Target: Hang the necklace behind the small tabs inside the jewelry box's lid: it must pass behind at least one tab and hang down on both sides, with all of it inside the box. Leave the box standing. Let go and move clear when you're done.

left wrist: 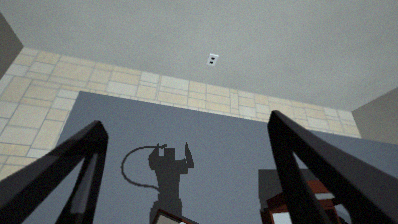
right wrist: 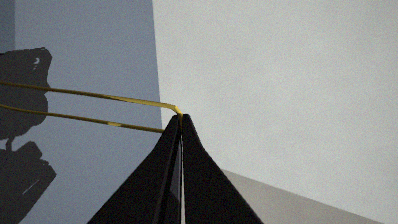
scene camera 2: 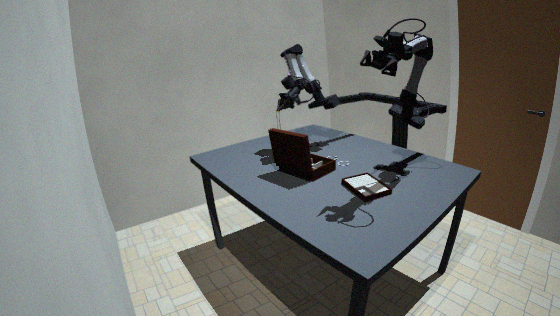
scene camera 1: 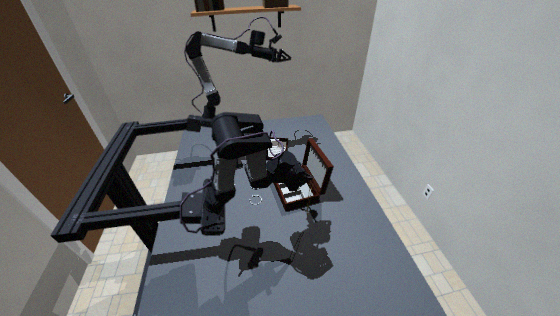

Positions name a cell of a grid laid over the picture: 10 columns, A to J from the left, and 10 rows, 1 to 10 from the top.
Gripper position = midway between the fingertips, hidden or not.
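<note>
Left gripper (left wrist: E6). Right gripper (right wrist: E6). Jewelry box (scene camera 2: F5), out of frame in the right wrist view.
</note>
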